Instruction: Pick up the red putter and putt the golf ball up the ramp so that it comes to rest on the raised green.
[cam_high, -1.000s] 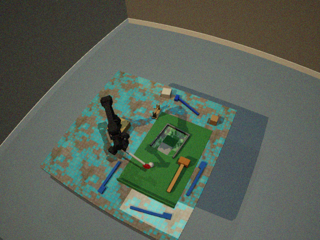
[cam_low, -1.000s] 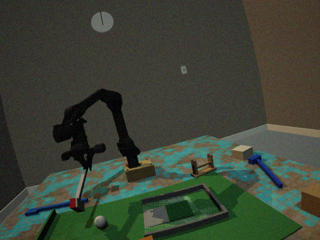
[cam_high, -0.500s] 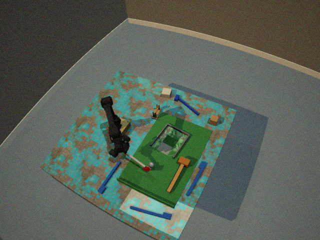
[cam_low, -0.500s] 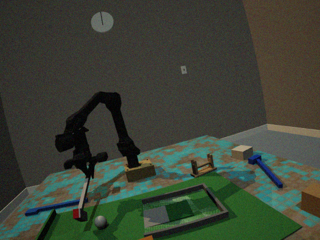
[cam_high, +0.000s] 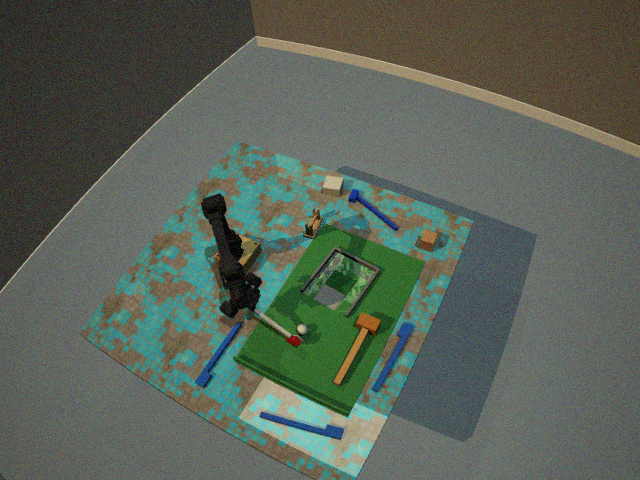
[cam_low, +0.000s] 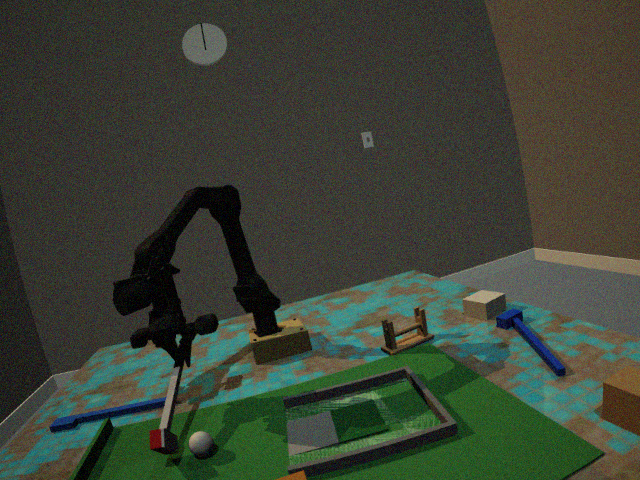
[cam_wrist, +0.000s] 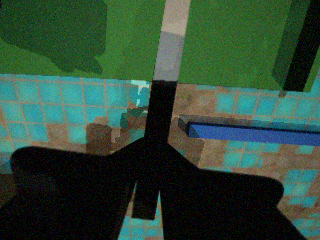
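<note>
Right now my gripper tip is 120 mm short of the red putter and 30 mm to the left of it. Round my gripper tip: white golf ball: 230 mm ahead, 60 mm below, 10 mm to the right; green mat: 320 mm ahead, 120 mm to the left, 80 mm below; blue hammer: 650 mm to the left, 330 mm ahead, 70 mm below.
</note>
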